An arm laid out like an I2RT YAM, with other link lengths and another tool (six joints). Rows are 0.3 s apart.
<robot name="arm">
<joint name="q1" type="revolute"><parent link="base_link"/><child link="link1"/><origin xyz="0 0 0.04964"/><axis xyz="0 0 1"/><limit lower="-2.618" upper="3.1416"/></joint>
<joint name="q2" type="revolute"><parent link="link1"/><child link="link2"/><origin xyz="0.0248 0.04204 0.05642" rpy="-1.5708 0 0"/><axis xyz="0 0 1"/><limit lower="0" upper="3.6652"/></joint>
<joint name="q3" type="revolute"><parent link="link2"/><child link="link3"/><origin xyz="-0.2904 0 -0.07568" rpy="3.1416 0 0"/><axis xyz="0 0 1"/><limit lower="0" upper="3.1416"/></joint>
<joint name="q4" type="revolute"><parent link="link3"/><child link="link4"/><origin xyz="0.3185 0.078 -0.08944"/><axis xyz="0 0 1"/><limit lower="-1.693" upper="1.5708"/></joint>
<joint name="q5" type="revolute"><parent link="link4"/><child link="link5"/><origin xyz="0.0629 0.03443 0.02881" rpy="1.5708 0 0"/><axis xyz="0 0 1"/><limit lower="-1.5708" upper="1.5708"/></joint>
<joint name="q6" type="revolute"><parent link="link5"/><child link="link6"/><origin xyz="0.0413 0 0.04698" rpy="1.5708 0 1.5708"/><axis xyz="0 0 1"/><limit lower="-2.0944" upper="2.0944"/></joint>
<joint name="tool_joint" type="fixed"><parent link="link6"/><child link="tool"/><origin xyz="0.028 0.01 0.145" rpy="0 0.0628 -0.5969"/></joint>
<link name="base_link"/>
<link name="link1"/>
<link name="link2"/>
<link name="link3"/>
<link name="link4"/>
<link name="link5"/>
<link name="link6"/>
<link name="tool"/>
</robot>
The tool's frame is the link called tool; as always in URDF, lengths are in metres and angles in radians.
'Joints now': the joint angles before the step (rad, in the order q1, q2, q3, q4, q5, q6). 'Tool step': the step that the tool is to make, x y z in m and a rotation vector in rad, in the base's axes. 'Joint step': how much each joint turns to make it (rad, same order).
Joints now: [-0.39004, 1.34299, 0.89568, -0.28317, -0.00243, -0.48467]
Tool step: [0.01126, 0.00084, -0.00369, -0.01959, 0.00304, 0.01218]
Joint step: [0.01723, 0.03912, 0.01588, 0.02777, 0.01662, -0.01105]
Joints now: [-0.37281, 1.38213, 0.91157, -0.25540, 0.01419, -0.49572]
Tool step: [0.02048, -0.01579, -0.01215, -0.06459, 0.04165, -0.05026]
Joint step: [0.02466, 0.12054, 0.06724, 0.03748, 0.10595, -0.00564]
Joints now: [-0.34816, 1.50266, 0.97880, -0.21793, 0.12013, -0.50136]
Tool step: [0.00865, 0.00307, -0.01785, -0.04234, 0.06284, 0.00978]
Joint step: [0.03215, 0.06788, 0.02202, 0.00450, 0.05796, -0.02863]
